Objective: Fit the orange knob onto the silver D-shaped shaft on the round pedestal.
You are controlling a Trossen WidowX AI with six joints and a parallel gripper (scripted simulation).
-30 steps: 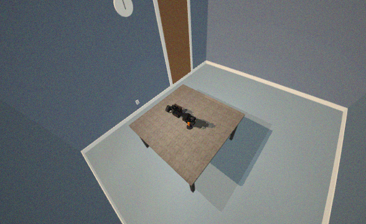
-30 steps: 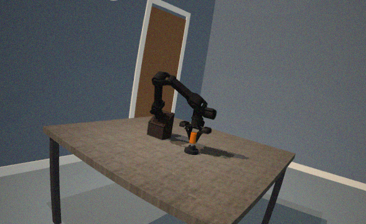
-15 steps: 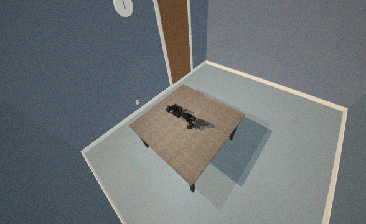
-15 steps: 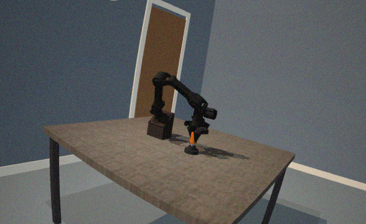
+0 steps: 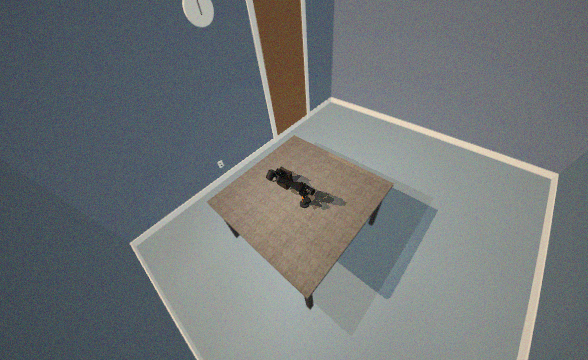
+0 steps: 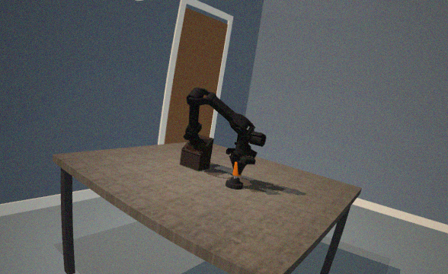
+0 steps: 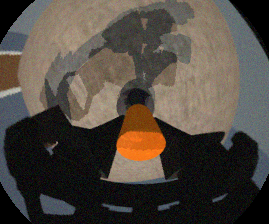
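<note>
My gripper tip is 3 cm below the orange knob. From my gripper tip the other things lie so: dark round pedestal 1 cm behind, 4 cm below.
</note>
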